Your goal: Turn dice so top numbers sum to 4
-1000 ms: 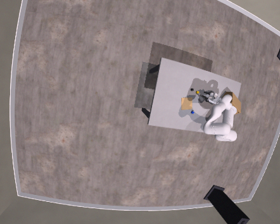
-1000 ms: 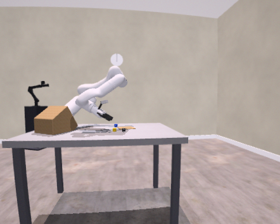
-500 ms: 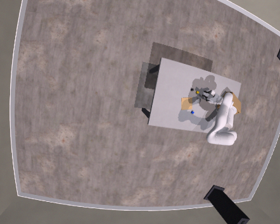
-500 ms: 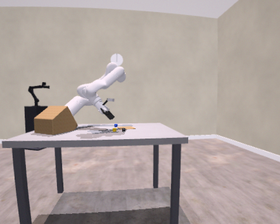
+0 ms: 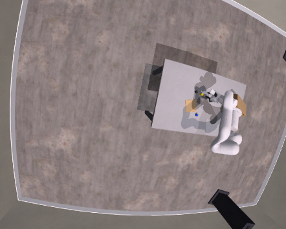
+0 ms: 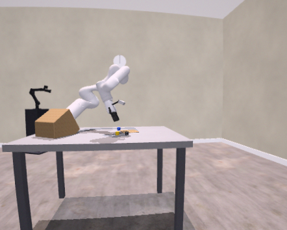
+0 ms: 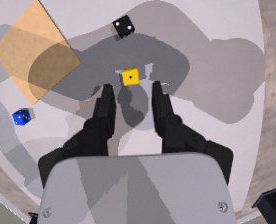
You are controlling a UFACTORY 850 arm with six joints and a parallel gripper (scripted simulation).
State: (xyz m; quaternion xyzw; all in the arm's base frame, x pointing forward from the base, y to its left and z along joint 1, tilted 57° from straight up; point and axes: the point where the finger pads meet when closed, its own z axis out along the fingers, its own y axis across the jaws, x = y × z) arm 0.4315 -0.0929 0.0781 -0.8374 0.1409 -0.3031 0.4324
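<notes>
Right now my hand is 120 mm above the yellow die and 10 mm short of it. Also, from my hand: tan mat (180 mm to the left, 130 mm below, 60 mm ahead); black die (120 mm below, 90 mm ahead, 10 mm to the left); blue die (240 mm to the left, 120 mm below, 60 mm behind).
</notes>
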